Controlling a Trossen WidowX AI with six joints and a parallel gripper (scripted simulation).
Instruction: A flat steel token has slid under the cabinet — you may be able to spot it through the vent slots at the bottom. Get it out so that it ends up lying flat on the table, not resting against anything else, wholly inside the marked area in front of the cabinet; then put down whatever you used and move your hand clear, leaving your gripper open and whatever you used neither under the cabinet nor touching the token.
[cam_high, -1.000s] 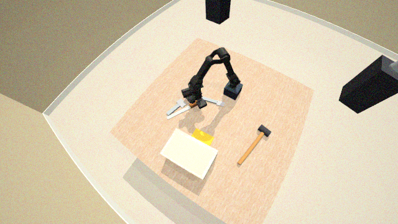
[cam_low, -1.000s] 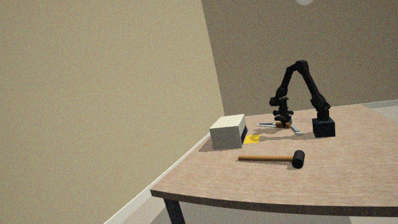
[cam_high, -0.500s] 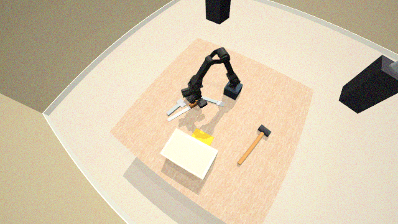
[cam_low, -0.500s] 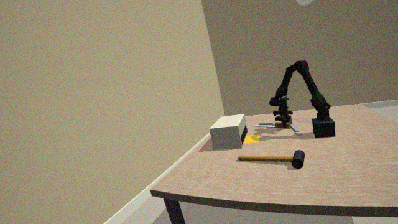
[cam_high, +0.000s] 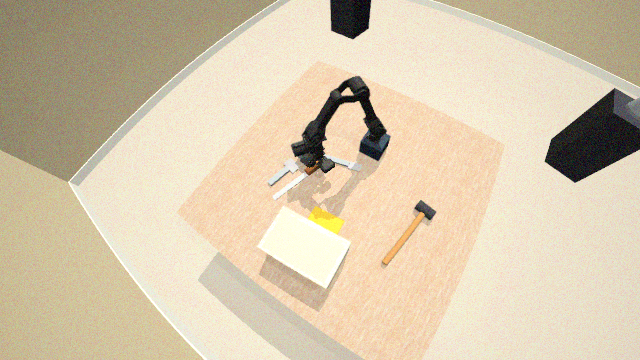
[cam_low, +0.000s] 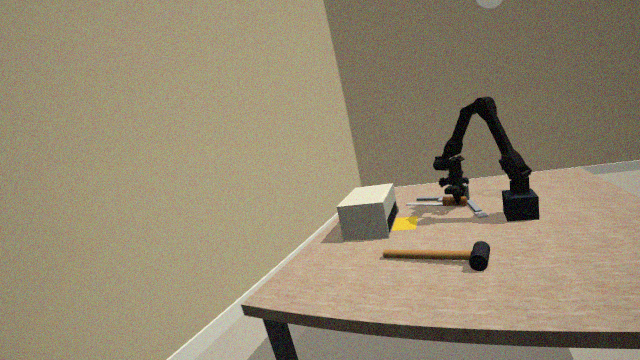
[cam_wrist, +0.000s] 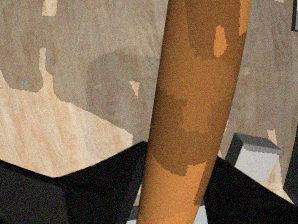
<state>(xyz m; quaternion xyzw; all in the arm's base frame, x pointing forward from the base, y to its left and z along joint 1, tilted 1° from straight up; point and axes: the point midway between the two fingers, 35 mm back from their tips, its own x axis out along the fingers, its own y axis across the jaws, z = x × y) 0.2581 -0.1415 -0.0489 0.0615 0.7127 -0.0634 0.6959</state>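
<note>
My gripper tip is 40 mm to the left of the tiny cube. The rest, counted from my gripper tip: grey t-shaped tool: 130 mm ahead, 110 mm to the right; grey flat tool: 90 mm behind, 90 mm to the left; grey block: 100 mm to the right, 30 mm above.
</note>
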